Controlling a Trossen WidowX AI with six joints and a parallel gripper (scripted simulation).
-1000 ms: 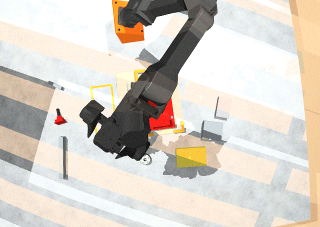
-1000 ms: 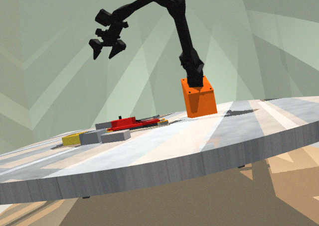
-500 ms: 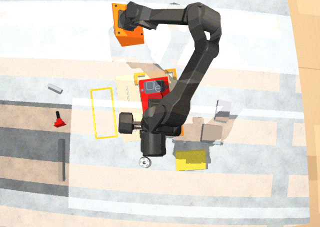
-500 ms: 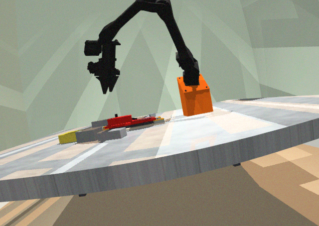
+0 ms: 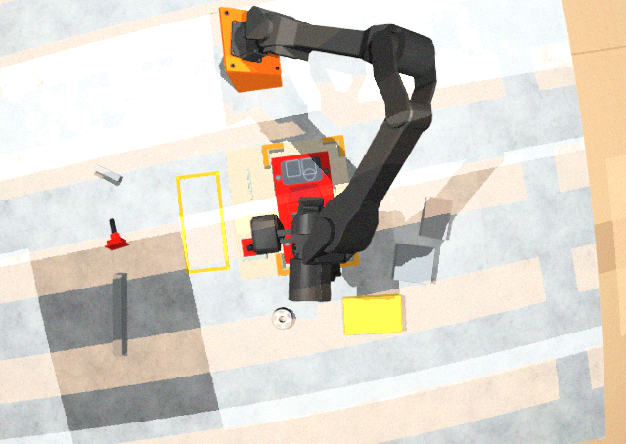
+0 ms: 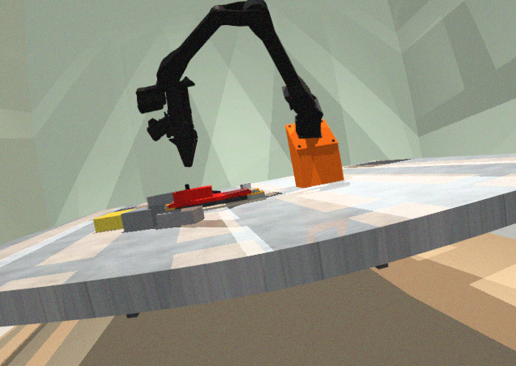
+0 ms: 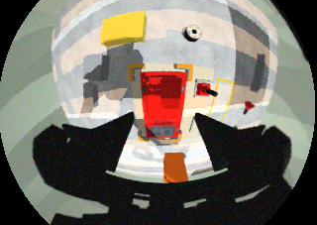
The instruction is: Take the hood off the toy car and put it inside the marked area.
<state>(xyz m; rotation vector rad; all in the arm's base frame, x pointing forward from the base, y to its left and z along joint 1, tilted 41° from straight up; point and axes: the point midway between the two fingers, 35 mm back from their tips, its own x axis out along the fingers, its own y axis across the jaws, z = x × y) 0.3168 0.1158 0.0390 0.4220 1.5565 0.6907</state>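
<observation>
The hood lies 6 cm below my gripper tip.
</observation>
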